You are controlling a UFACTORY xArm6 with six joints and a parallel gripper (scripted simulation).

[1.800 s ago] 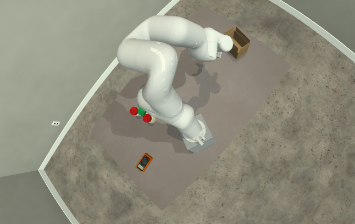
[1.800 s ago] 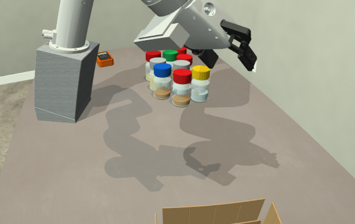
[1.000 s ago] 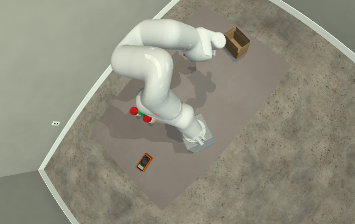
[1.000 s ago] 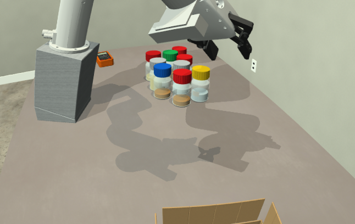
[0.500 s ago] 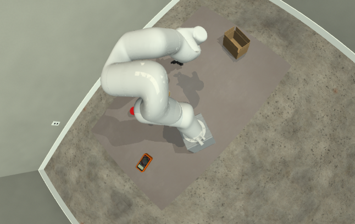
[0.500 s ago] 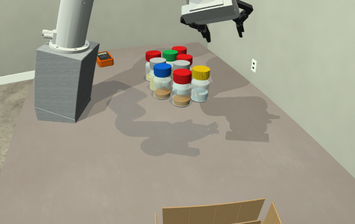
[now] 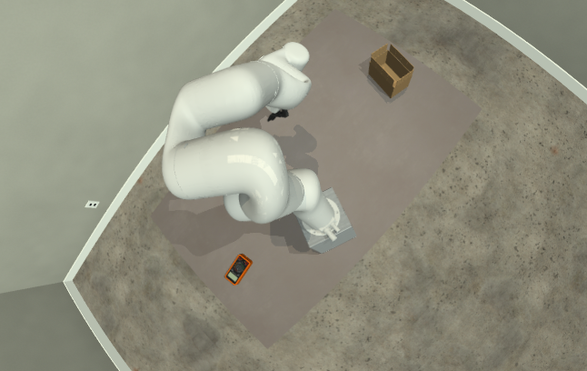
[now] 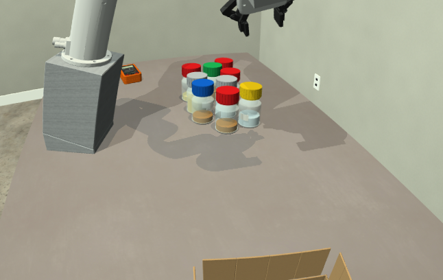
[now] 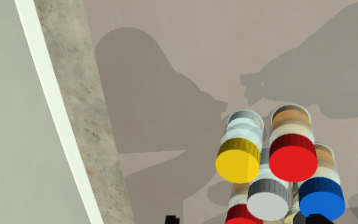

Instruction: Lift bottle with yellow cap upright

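Now: hand 2 cm short of the yellow-capped bottle, 11 cm to the right of it and 24 cm above it. From my hand the other things lie so: red-capped bottle: 5 cm behind, 9 cm to the left, 24 cm below; then blue-capped bottle: 9 cm behind, 14 cm to the left, 24 cm below; then grey-capped bottle: 3 cm behind, 16 cm to the left, 24 cm below.
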